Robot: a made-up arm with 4 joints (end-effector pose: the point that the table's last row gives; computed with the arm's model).
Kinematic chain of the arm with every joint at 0, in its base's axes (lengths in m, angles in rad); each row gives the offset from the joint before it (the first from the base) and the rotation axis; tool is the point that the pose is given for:
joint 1: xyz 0 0 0.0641 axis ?
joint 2: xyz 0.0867 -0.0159 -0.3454 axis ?
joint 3: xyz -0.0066 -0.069 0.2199 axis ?
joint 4: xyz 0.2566 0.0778 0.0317 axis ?
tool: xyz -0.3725 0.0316 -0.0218
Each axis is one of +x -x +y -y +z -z.
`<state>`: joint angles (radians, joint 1 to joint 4).
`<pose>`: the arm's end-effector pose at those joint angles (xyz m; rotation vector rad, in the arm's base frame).
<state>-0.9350 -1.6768 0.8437 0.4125</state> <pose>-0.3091 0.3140 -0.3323 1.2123 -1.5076 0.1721</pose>
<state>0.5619 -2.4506 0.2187 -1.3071</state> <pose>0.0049 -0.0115 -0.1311 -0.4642 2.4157 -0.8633</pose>
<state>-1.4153 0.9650 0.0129 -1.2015</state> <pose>0.0800 0.5135 0.0126 1.4143 -0.1876 -0.1769</pose>
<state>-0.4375 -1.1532 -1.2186 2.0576</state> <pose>0.0268 0.2202 0.3042 0.3972 1.0492 -1.0640</pose>
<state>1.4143 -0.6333 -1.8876 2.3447</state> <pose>0.4747 -0.0095 -0.1184 -0.8177 -0.5108 -2.4548</pose>
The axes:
joint 1: -x
joint 2: +y
joint 3: +x
joint 4: +y

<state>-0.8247 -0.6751 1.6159 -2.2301</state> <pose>0.2607 -0.0608 0.3372 -1.4647 1.2348 2.1466</pose>
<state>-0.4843 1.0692 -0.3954 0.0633</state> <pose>0.2105 0.0895 -0.0437 0.0662 1.0299 0.4602</pose>
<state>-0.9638 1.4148 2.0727 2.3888</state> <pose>0.3338 0.4437 -0.7341 -1.4447 -0.5811 -1.4035</pose>
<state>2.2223 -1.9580 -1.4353 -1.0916</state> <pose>-0.0148 0.0044 0.5339 0.7094 1.3939 -1.3237</pose>
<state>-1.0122 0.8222 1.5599 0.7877</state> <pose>0.3110 -0.1094 -0.2968 2.5387 1.3501 0.7070</pose>
